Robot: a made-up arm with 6 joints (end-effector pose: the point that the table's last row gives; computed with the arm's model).
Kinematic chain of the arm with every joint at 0, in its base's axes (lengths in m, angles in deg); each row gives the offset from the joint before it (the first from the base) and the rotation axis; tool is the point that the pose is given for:
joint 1: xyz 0 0 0.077 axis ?
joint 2: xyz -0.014 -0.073 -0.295 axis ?
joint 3: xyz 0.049 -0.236 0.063 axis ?
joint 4: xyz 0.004 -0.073 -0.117 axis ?
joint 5: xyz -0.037 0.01 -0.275 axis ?
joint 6: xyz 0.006 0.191 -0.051 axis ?
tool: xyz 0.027 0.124 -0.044
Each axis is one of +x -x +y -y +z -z.
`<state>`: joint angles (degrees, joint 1 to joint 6).
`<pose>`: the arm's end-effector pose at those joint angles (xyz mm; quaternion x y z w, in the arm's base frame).
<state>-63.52 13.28 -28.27 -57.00 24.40 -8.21</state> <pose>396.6 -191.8 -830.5 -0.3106 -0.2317 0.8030 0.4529</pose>
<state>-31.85 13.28 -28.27 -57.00 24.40 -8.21</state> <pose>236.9 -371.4 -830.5 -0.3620 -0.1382 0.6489 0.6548</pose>
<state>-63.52 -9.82 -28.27 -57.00 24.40 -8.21</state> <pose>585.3 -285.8 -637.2 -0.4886 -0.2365 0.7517 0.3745</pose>
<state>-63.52 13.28 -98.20 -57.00 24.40 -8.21</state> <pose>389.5 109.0 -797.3 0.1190 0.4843 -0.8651 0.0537</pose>
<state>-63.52 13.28 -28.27 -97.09 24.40 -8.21</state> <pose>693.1 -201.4 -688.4 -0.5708 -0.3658 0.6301 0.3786</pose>
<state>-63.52 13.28 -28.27 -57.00 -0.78 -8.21</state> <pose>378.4 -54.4 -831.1 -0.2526 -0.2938 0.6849 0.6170</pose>
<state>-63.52 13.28 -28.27 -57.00 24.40 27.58</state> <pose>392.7 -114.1 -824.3 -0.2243 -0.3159 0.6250 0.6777</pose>
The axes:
joint 1: -z
joint 2: +x
joint 3: -z
joint 4: +x
joint 5: +z
joint 6: -z

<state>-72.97 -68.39 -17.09 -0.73 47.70 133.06</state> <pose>513.2 -179.9 -186.2 -0.1867 -0.5354 0.0348 0.8230</pose>
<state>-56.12 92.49 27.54 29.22 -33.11 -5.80</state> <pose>39.2 372.3 -215.8 0.5501 0.6577 -0.0786 0.5086</pose>
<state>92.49 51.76 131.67 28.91 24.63 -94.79</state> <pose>13.9 -364.1 -582.0 0.1009 -0.3044 -0.7970 0.5117</pose>
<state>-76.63 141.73 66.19 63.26 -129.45 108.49</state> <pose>-217.6 258.9 -28.2 0.8878 0.0027 -0.1102 0.4468</pose>
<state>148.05 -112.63 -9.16 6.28 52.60 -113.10</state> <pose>-17.4 400.9 210.3 0.7608 0.2501 0.1318 0.5842</pose>
